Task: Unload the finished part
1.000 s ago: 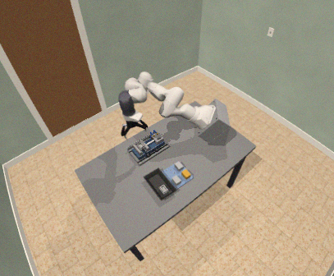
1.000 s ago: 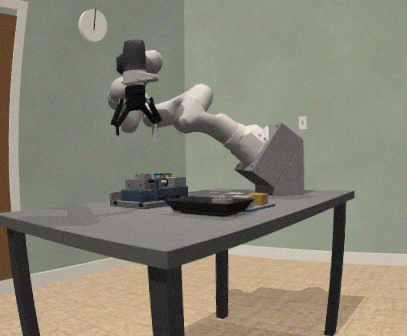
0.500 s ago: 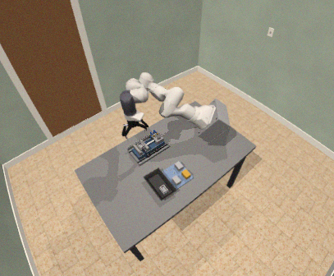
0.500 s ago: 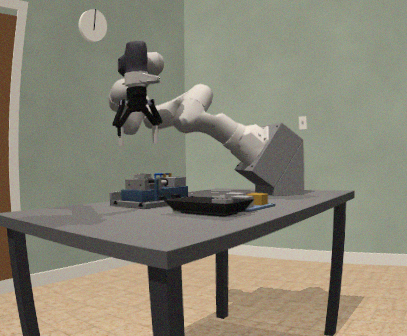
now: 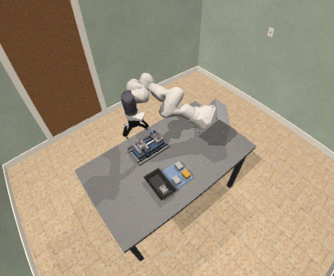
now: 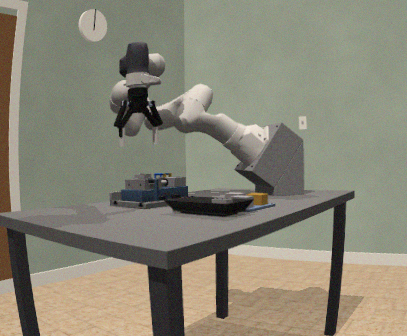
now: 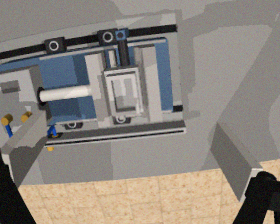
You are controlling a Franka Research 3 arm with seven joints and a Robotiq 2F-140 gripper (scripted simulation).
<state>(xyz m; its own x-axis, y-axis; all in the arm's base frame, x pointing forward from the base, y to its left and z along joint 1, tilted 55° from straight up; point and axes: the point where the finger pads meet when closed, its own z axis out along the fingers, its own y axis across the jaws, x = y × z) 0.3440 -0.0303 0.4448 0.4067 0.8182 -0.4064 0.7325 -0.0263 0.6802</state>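
My hand is 15 cm above the screw rod, 9 cm past it and 3 cm to the right of it. Also, from my hand: brass block: 42 cm to the left, 20 cm below, 3 cm behind; then white block: 39 cm to the left, 20 cm below, 6 cm ahead; then blue vise: 19 cm below, 8 cm behind, 2 cm to the left.
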